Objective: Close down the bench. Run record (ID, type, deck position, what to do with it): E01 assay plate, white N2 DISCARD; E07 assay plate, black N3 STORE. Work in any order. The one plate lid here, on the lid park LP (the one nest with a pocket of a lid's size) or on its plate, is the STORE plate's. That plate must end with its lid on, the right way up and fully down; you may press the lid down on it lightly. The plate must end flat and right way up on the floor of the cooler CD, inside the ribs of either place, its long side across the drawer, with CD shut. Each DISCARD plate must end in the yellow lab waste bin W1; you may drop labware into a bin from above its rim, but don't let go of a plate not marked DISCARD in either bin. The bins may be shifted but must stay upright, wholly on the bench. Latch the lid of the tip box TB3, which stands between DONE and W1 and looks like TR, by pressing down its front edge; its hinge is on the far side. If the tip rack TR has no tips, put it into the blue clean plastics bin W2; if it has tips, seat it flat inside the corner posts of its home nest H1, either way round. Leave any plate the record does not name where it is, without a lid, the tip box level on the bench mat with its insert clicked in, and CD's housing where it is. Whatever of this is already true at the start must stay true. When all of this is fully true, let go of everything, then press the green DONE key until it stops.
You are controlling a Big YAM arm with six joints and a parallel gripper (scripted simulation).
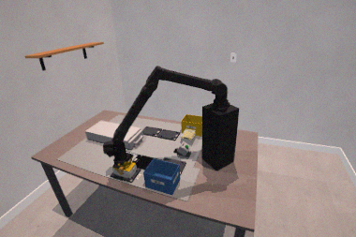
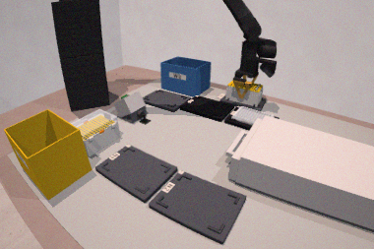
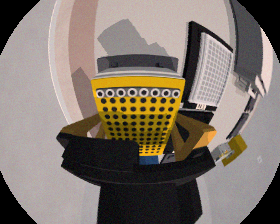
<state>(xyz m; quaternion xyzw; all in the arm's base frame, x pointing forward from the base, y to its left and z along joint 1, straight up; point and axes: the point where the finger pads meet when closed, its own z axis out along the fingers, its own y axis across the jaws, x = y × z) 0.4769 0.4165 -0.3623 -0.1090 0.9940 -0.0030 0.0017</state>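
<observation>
Right now my hand is 1 cm to the left of the tip rack TR and 1 cm below it. Round my hand: dark lid park nest: 23 cm behind, 21 cm to the right, 4 cm below; then black slab: 15 cm to the right, 7 cm behind, 4 cm below; then blue bin W2: 26 cm behind, 5 cm to the right.
</observation>
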